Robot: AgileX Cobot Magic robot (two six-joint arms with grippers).
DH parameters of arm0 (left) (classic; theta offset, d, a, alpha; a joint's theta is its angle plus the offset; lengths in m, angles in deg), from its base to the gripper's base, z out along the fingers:
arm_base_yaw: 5.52 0.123 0 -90
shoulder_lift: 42.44 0 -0.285 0
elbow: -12.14 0 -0.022 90
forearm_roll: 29.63 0.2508 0 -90
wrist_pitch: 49.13 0 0.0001 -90
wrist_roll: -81.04 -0.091 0 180
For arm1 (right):
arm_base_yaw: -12.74 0.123 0 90
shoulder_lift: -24.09 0 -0.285 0
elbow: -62.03 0 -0.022 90
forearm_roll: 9.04 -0.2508 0 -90
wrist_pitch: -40.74 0 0.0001 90
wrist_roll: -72.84 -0.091 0 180
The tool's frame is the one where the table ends.
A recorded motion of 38 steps. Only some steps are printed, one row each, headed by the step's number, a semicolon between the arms.
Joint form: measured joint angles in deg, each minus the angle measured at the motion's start. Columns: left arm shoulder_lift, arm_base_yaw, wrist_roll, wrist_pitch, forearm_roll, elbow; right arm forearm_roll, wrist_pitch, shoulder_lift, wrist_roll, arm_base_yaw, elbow.
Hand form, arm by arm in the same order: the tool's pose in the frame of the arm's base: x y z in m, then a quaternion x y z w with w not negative. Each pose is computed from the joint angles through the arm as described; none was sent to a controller.
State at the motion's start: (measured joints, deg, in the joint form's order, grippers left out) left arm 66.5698 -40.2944 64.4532 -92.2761 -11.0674 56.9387; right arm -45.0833 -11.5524 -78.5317 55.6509 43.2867 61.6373
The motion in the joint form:
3: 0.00 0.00 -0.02 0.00 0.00 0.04; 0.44 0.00 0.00 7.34 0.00 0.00
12: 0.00 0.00 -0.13 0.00 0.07 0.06; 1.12 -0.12 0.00 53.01 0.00 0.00
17: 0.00 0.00 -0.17 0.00 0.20 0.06; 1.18 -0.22 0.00 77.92 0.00 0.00
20: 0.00 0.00 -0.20 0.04 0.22 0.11; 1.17 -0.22 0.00 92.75 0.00 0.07
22: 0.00 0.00 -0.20 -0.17 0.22 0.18; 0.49 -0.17 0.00 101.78 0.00 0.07
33: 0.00 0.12 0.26 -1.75 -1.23 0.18; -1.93 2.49 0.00 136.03 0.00 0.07
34: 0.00 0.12 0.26 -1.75 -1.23 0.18; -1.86 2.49 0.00 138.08 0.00 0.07
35: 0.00 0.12 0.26 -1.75 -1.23 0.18; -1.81 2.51 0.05 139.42 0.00 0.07
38: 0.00 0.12 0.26 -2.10 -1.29 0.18; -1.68 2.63 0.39 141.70 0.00 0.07
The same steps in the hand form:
3: 0.2395 -0.1904 0.1433 0.49570 0.66248 -0.11212 0.55030; 0.2823 0.2153 0.2965 -0.03827 0.93849 0.32956 0.09569
12: 0.2394 -0.1904 0.1433 0.49688 0.66176 -0.11167 0.55020; 0.2824 0.2146 0.2959 -0.40282 0.85026 0.26166 0.21526
17: 0.2393 -0.1905 0.1432 0.49804 0.66097 -0.11163 0.55011; 0.2823 0.2145 0.2958 -0.57727 0.74328 0.20895 0.26579
20: 0.2391 -0.1903 0.1430 0.49855 0.66114 -0.11142 0.54948; 0.2824 0.2146 0.2962 -0.66832 0.66237 0.17282 0.29111
22: 0.2388 -0.1903 0.1430 0.49820 0.66055 -0.11197 0.55040; 0.2822 0.2153 0.2967 -0.71548 0.60885 0.15387 0.30613
33: 0.2408 -0.1897 0.1456 0.48073 0.66293 -0.11573 0.56217; 0.2853 0.2181 0.2998 -0.84796 0.38296 0.05363 0.36253
34: 0.2408 -0.1897 0.1456 0.48073 0.66293 -0.11573 0.56217; 0.2853 0.2180 0.2997 -0.85493 0.36752 0.04674 0.36309
35: 0.2408 -0.1897 0.1456 0.48073 0.66293 -0.11573 0.56217; 0.2852 0.2179 0.3000 -0.85923 0.35725 0.04184 0.36379
38: 0.2409 -0.1898 0.1461 0.47948 0.66165 -0.11649 0.56458; 0.2845 0.2172 0.3021 -0.86586 0.33895 0.03136 0.36663

